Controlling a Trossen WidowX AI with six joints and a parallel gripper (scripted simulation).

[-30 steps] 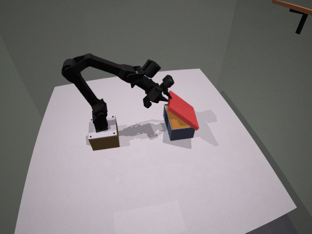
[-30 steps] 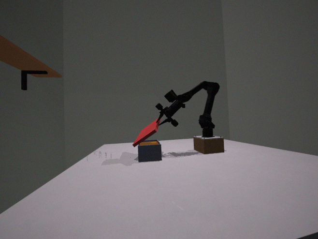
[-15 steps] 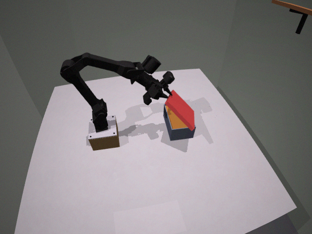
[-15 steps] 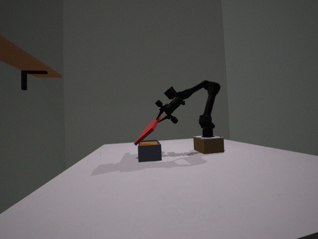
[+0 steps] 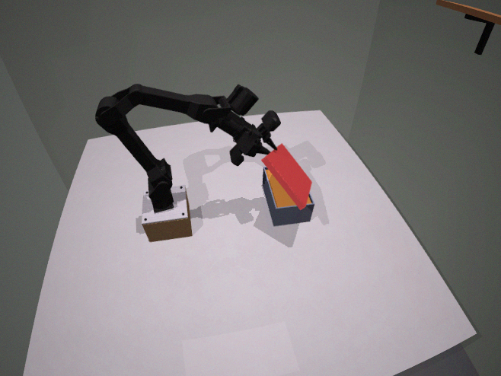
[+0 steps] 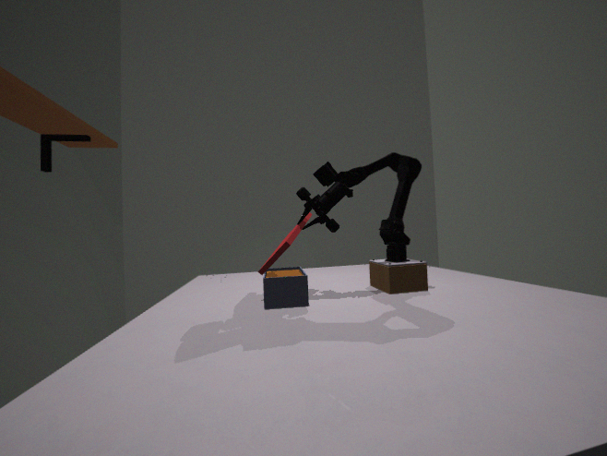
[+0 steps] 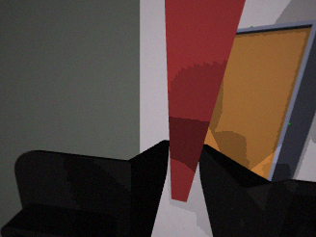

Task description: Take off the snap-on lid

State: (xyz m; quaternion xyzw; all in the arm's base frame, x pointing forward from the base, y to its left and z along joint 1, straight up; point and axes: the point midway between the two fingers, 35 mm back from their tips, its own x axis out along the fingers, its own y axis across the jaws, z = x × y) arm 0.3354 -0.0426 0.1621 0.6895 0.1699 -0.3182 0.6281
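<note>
Right now my gripper tip is 6 cm to the left of the red lid, 4 cm above it and 3 cm short of it. The rest, counted from my gripper tip: blue storage box 19 cm below, 6 cm ahead, 1 cm to the right.
</note>
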